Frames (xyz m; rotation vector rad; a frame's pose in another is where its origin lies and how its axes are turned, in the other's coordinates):
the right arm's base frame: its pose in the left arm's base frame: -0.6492 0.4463 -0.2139 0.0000 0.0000 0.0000
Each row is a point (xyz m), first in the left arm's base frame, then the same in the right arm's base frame.
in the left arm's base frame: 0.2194 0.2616 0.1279
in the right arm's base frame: 0.8686 -0.1847 0.3418
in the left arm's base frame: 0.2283 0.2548 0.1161
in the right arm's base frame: 0.8775 -0.1915 0.3300
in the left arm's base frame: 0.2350 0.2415 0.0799
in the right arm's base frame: 0.8842 -0.2048 0.2938
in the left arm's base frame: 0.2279 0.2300 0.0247
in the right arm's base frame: 0.8771 -0.2163 0.2386
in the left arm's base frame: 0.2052 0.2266 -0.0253
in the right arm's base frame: 0.8544 -0.2197 0.1886
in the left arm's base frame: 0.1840 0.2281 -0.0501
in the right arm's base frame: 0.8332 -0.2182 0.1638
